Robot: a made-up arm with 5 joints.
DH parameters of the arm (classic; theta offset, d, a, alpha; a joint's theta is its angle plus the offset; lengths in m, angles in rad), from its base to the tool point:
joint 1: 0 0.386 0 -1.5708
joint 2: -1.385 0 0.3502 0
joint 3: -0.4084 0 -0.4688 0
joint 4: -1.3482 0 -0.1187 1.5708
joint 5: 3.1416 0.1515 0 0
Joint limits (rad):
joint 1: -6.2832..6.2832
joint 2: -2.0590..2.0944
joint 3: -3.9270..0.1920
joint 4: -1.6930..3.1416
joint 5: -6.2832..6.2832
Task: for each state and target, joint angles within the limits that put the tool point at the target. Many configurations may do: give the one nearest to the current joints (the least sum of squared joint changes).
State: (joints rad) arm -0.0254 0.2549 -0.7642 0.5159 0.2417
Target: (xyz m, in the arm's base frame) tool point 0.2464 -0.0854 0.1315
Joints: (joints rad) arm -0.3336 -0.0845 -0.1972 0.9523 0.2417
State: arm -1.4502 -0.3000 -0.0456 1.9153 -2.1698
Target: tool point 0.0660 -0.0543 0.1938
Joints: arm -0.6884 -0.2571 -0.0634 1.7400 -2.1698
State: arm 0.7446 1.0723 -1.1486 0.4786 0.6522
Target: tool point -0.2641 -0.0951 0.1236
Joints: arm 0.3456 1.5767 -0.1787 0.7589 0.6522
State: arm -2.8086 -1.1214 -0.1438 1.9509 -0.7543
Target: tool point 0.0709 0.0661 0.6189
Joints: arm -2.3912 -1.9871 -0.6864 2.5959 -0.7543
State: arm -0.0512 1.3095 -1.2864 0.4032 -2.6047
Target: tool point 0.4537 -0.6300 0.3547
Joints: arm -0.9467 0.4149 -1.2452 0.3996 -2.6047
